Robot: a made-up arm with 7 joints.
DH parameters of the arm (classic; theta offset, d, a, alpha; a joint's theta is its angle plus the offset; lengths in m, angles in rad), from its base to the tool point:
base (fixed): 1.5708 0.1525 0 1.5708
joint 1: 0 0.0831 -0.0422 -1.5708
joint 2: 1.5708 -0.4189 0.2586 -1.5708
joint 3: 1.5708 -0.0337 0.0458 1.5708
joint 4: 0 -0.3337 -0.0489 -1.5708
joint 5: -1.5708 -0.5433 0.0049 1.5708
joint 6: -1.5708 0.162 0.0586 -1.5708
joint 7: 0 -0.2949 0.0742 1.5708
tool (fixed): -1.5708 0.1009 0 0
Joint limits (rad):
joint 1: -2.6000..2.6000
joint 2: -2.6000..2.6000
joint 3: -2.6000..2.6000
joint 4: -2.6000..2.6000
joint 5: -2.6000..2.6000
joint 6: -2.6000..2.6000
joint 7: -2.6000..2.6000
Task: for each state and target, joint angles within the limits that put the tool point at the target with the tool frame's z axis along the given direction. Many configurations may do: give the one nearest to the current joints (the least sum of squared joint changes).
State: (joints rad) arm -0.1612 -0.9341 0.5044 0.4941 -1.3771 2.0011 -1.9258
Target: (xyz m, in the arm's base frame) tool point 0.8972 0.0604 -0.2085 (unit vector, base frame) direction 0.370 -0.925 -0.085
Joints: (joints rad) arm -0.6368 -0.7250 1.0173 0.7674 -1.2823 2.0967 -1.9628
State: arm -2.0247 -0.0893 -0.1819 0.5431 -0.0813 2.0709 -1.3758
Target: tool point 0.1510 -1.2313 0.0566 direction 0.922 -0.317 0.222
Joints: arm -2.1609 -0.1510 -0.2442 0.8581 -0.1229 1.7763 -1.4527
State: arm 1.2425 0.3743 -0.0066 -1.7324 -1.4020 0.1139 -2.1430
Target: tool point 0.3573 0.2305 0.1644 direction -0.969 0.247 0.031
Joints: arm 1.6587 -0.0761 -0.2918 -1.9692 -1.5533 -0.5471 -2.5857
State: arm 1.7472 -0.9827 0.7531 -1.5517 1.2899 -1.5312 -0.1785
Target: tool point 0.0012 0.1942 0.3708 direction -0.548 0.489 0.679
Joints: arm 1.3972 -1.3609 0.5989 -1.0474 1.3020 -1.7823 0.1658
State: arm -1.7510 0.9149 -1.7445 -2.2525 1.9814 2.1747 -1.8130
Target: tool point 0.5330 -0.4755 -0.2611 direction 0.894 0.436 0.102
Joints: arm -1.3677 1.5674 -1.3995 -2.5804 2.1085 2.5049 -1.4043
